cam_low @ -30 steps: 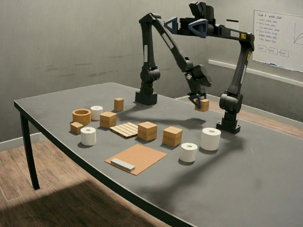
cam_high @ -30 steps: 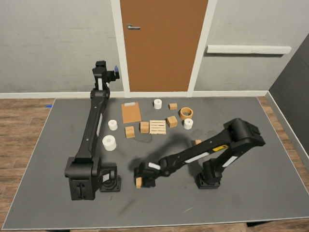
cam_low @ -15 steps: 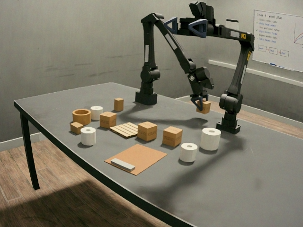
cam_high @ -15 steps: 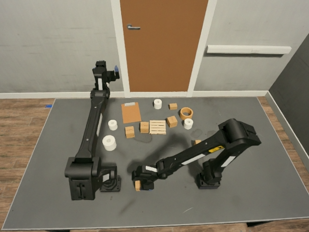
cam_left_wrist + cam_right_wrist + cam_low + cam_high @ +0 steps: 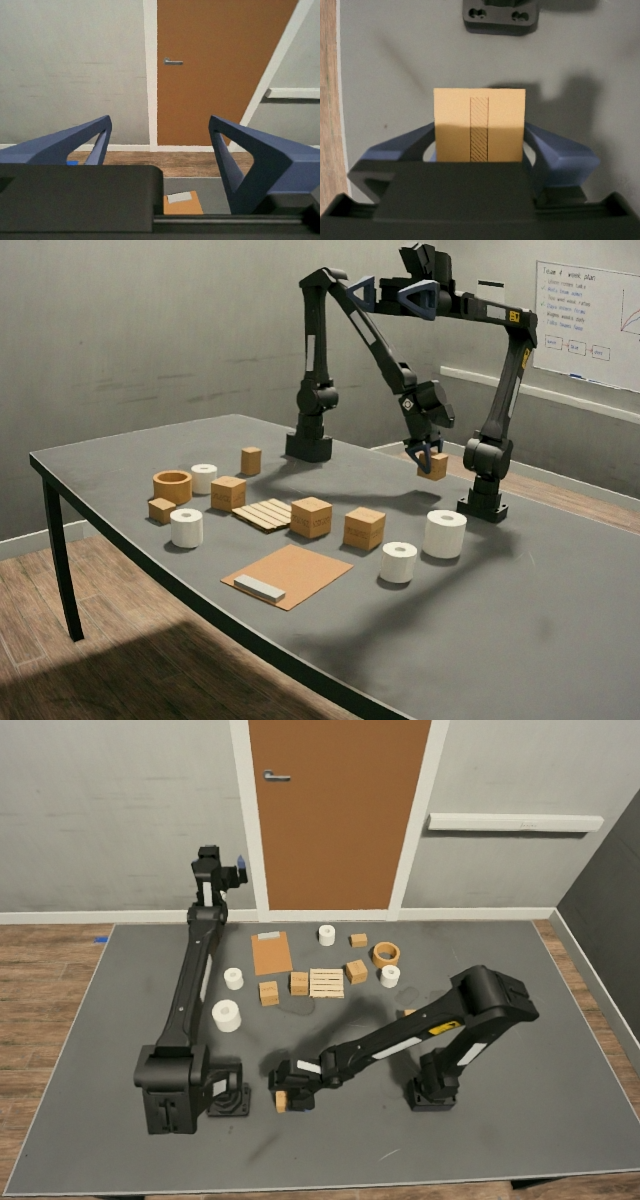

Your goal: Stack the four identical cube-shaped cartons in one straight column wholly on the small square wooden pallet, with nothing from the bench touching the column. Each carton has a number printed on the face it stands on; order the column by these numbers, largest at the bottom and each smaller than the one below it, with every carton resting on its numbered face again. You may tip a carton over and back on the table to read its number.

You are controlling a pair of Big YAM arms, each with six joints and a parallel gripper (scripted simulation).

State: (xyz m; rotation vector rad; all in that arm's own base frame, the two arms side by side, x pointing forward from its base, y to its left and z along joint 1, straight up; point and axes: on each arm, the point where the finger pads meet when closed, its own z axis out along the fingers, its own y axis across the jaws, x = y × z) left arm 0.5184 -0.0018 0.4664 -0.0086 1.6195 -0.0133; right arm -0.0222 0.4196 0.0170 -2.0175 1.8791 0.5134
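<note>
The orange ring lies 54 cm ahead of my right hand, 36 cm to the right of it and 4 cm below it. The rest, counted from my right hand: roll 29 cm ahead, 21 cm to the left, 3 cm below.
</note>
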